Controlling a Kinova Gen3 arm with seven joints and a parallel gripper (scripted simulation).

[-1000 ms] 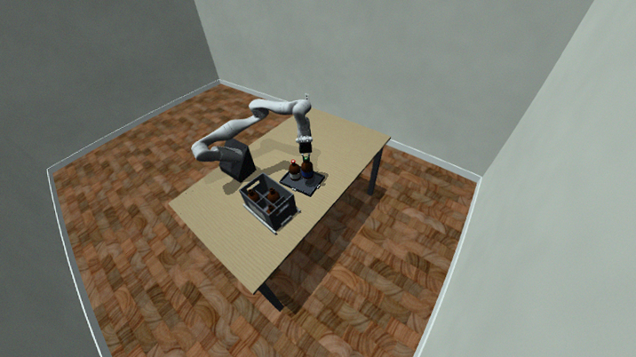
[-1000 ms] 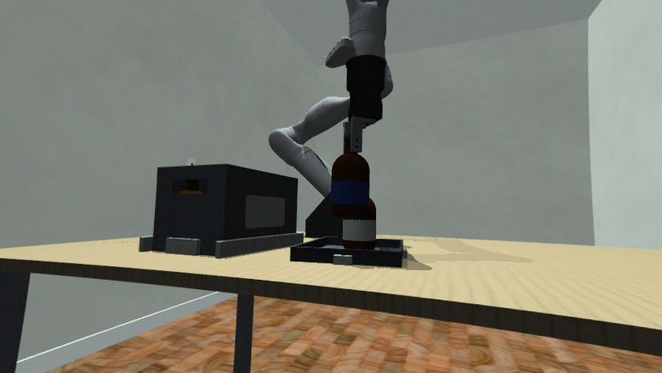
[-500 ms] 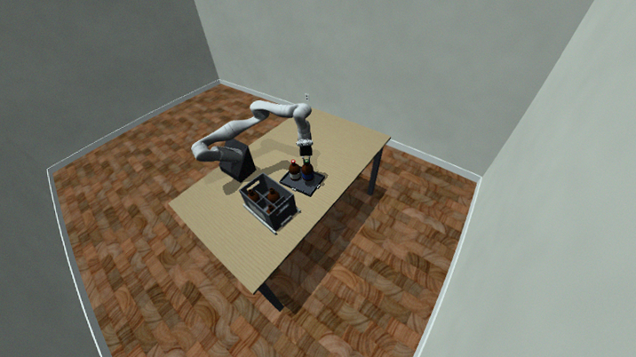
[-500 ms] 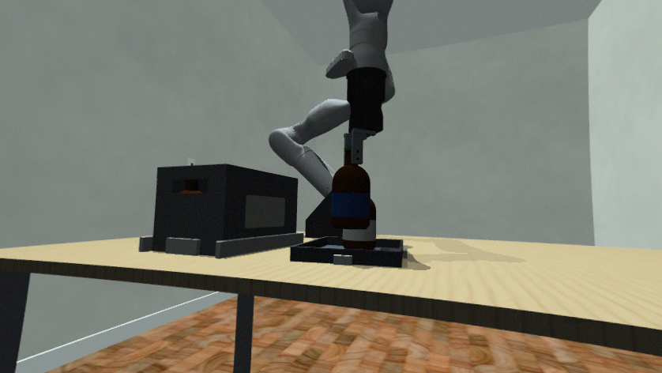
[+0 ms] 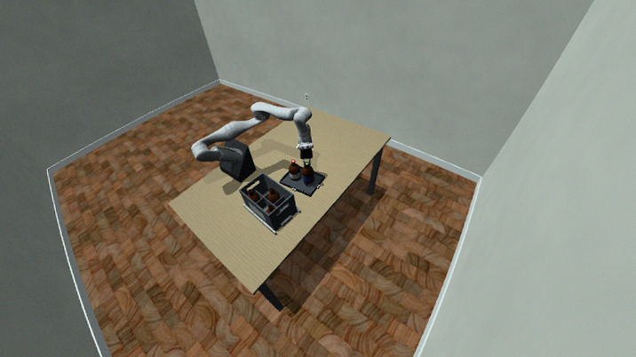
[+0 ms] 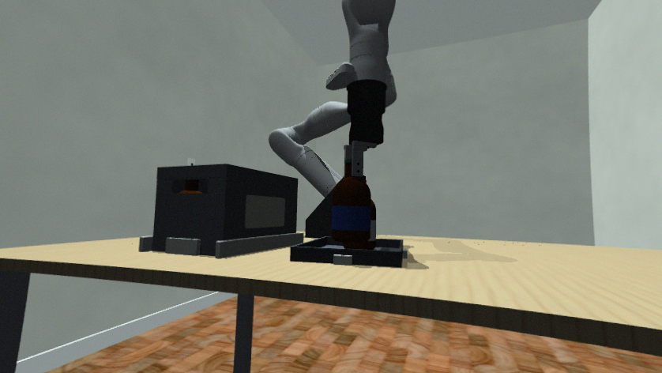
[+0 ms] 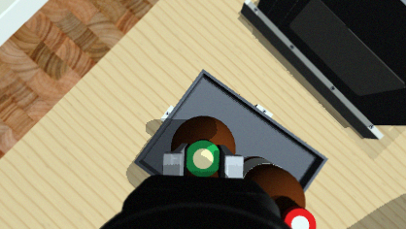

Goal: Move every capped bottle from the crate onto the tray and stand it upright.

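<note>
Right now my hand is 60 mm above the green-capped bottle. Round my hand: black tray (160 mm below, 50 mm behind, 10 mm to the right); then dark crate (310 mm to the right, 90 mm below, 70 mm behind).
</note>
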